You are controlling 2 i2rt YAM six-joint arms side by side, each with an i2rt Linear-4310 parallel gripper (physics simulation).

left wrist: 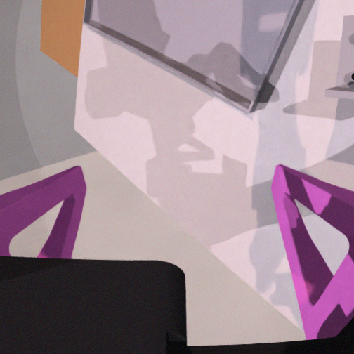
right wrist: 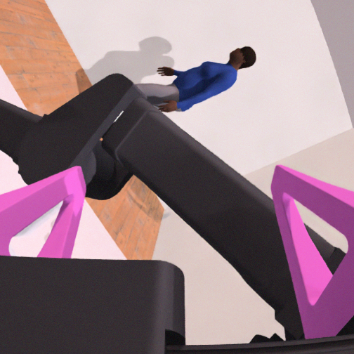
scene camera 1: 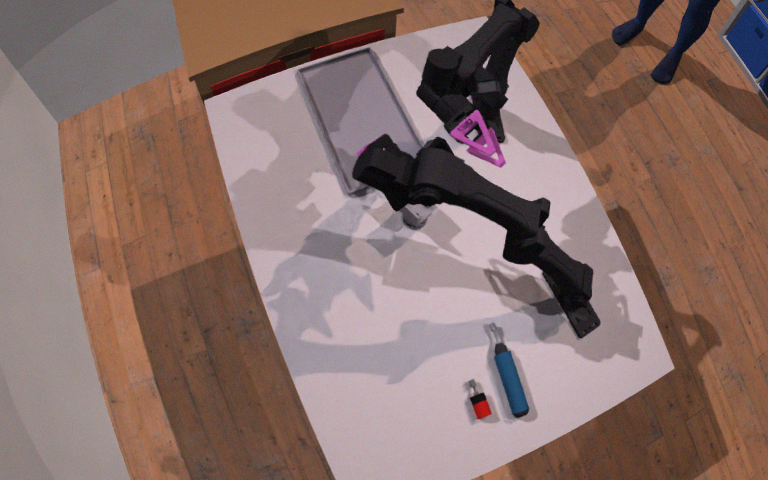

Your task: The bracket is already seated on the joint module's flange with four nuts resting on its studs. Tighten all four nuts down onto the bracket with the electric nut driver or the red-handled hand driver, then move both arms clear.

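Pixels of known places: right gripper, fingertip midpoint: (scene camera 1: 498,159); left arm's base, origin of the base link: (scene camera 1: 571,299); right arm's base, origin of the base link: (scene camera 1: 486,111).
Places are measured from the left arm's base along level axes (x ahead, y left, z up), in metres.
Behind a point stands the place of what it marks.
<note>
The blue-handled electric nut driver (scene camera 1: 512,382) @[y 0.094, x 0.250, z 0.041 m] lies on the table at the lower right in scene camera 1. The short red-handled hand driver (scene camera 1: 481,406) @[y 0.104, x 0.338, z 0.034 m] lies to its left. The grey joint module (scene camera 1: 416,217) @[y -0.334, x 0.264, z 0.109 m] shows partly below the left arm's wrist; part of a grey piece (left wrist: 345,70) shows at the right edge of the left wrist view. The bracket and nuts cannot be made out clearly. My left gripper (scene camera 1: 365,148) (left wrist: 178,176) is open and empty, above the tray's lower end. My right gripper (scene camera 1: 491,151) @[y -0.261, x 0.159, z 0.413 m] is open and empty, at the upper right.
A shallow grey tray (scene camera 1: 322,133) @[y -0.678, x 0.326, z 0.015 m] (left wrist: 170,68) lies at the table's upper part. The left arm (scene camera 1: 481,189) @[y -0.213, x 0.238, z 0.456 m] (right wrist: 200,200) stretches over the table from the right, past the module. A wooden cabinet (scene camera 1: 271,33) stands behind the table. A person in blue (right wrist: 207,82) shows beyond the table.
</note>
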